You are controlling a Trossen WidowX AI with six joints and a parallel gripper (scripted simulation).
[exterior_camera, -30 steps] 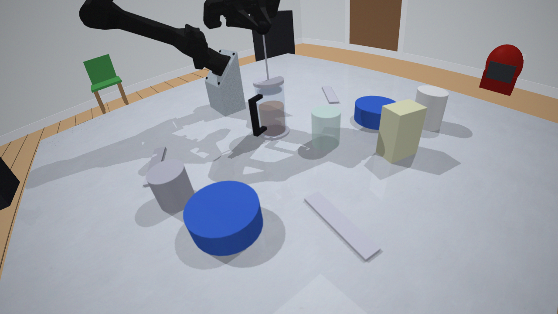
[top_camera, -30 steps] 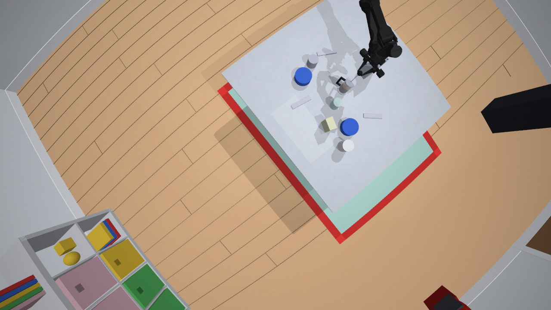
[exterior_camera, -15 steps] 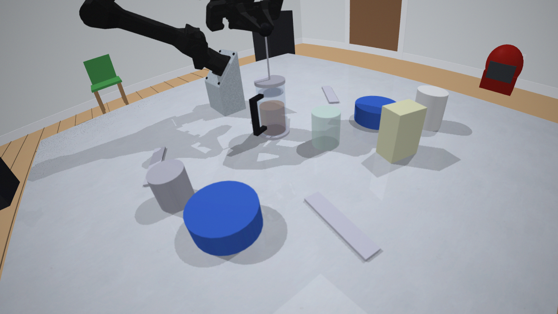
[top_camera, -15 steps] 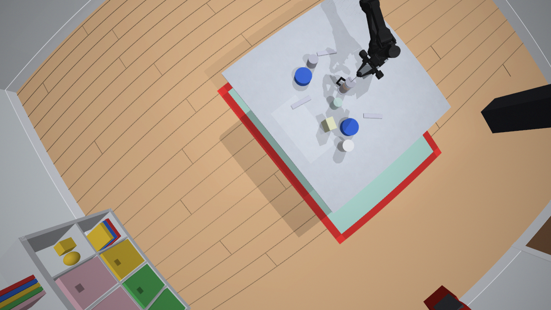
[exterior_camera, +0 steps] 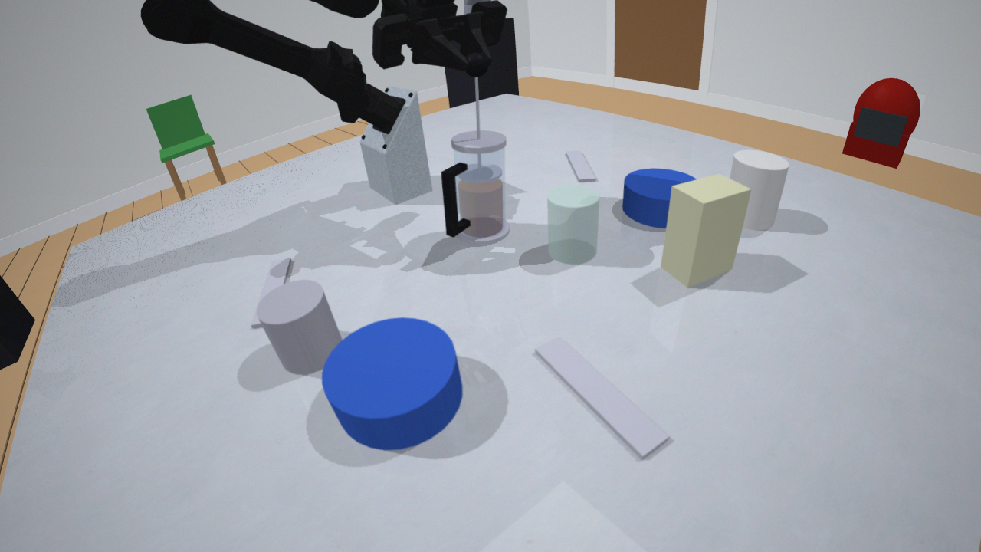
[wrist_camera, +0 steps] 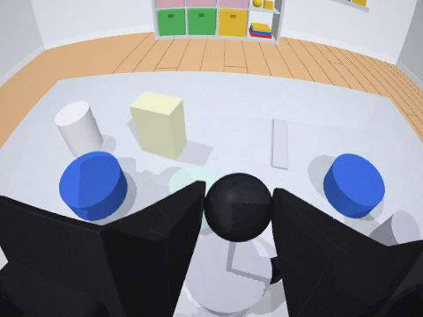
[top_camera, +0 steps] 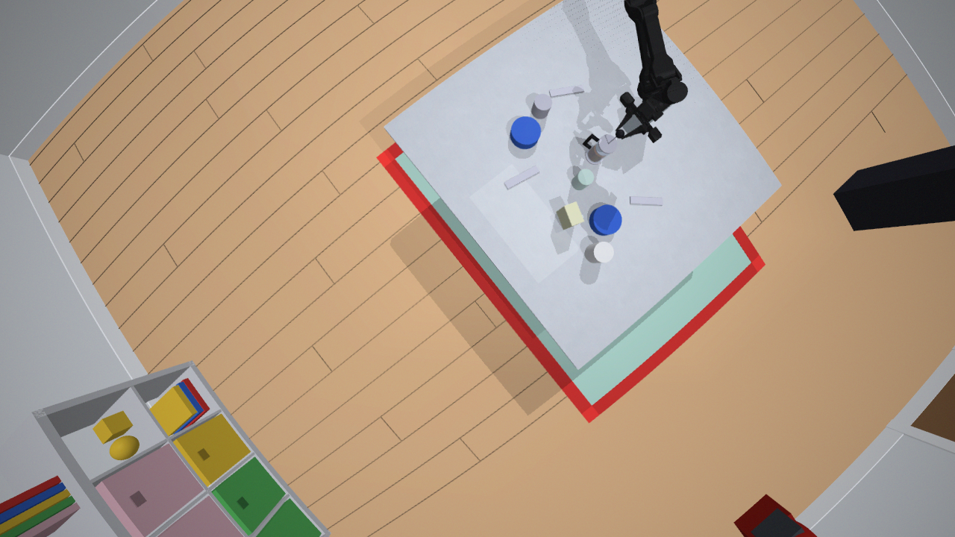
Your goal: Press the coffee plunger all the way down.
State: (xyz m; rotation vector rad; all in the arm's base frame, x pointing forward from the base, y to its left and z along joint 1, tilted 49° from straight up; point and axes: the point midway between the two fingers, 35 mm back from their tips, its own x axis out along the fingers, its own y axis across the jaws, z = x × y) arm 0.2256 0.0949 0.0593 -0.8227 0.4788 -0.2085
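My gripper tip is now 1 cm past the coffee press, 2 cm to the left of it and 12 cm above it. From my gripper tip the other things lie so: cream block (25 cm ahead, 13 cm to the left, 18 cm below); then grey cylinder (5 cm ahead, 30 cm to the right, 20 cm below); then pale green cylinder (11 cm ahead, 5 cm to the left, 20 cm below).
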